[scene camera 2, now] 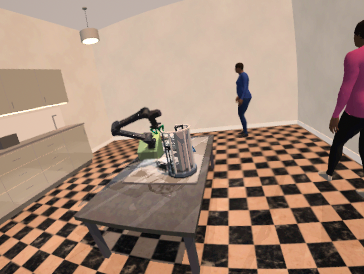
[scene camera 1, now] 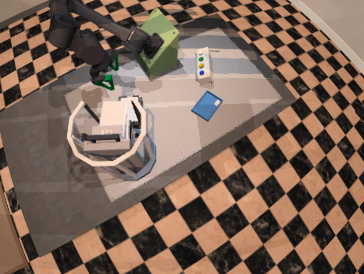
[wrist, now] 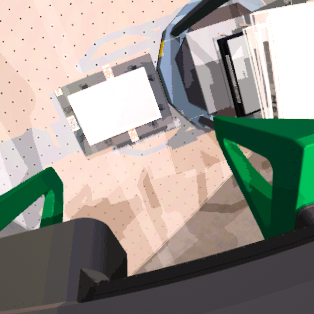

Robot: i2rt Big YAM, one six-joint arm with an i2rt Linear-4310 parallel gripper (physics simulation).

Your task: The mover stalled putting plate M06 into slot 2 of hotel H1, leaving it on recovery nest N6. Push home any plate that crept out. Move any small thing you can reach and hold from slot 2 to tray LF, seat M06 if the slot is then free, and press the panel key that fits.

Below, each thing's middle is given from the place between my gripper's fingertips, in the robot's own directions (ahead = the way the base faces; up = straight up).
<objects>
I see my gripper 180 mm short of the round plate rack (scene camera 1: 104, 147), 120 mm above it and 100 mm to the left of it.
</objects>
